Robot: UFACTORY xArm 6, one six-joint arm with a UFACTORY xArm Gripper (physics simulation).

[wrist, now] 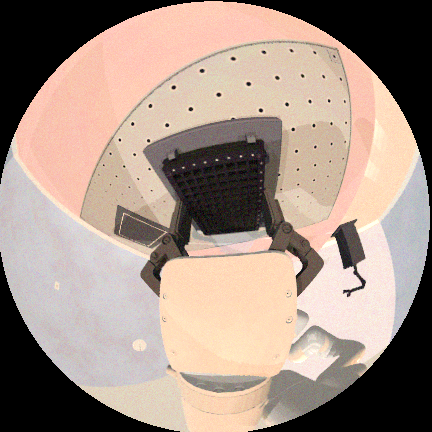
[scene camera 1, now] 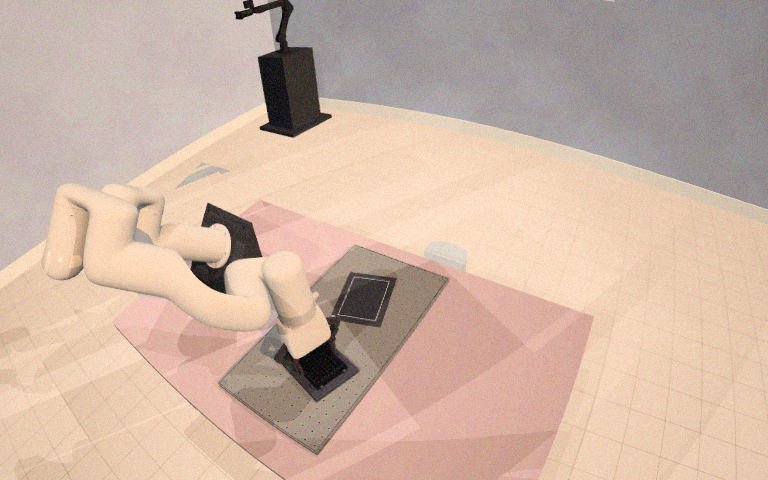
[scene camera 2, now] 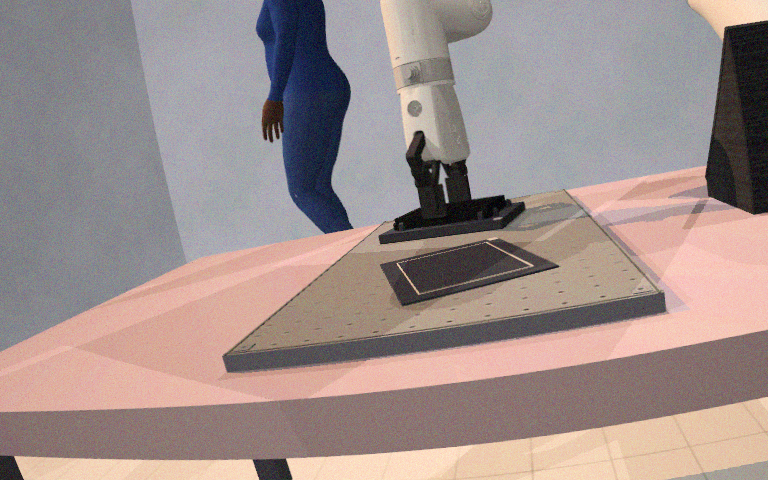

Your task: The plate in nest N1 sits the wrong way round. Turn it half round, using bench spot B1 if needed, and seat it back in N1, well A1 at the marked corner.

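The plate (scene camera 1: 322,369) (scene camera 2: 467,210) (wrist: 220,185) is black with a grid of wells and lies level in nest N1 (scene camera 1: 336,384) (scene camera 2: 430,233) (wrist: 210,134), a dark grey base with small corner clips. Light dots run along two of its edges in the wrist view. My gripper (scene camera 2: 446,203) (wrist: 223,201) is shut on the plate, one finger against each long side, low at the nest. The A1 marking cannot be made out. Bench spot B1 (scene camera 1: 363,298) (scene camera 2: 464,266) (wrist: 142,230) is a flat dark pad with a thin light outline, beside the nest, with nothing on it.
Both stand on a grey perforated board (scene camera 1: 294,418) (scene camera 2: 339,322) (wrist: 305,90) on the pink table (scene camera 1: 470,362) (scene camera 2: 141,316). A black pedestal (scene camera 1: 288,90) (wrist: 350,245) with a small dark arm stands on the floor. A person in blue (scene camera 2: 311,101) stands behind the table.
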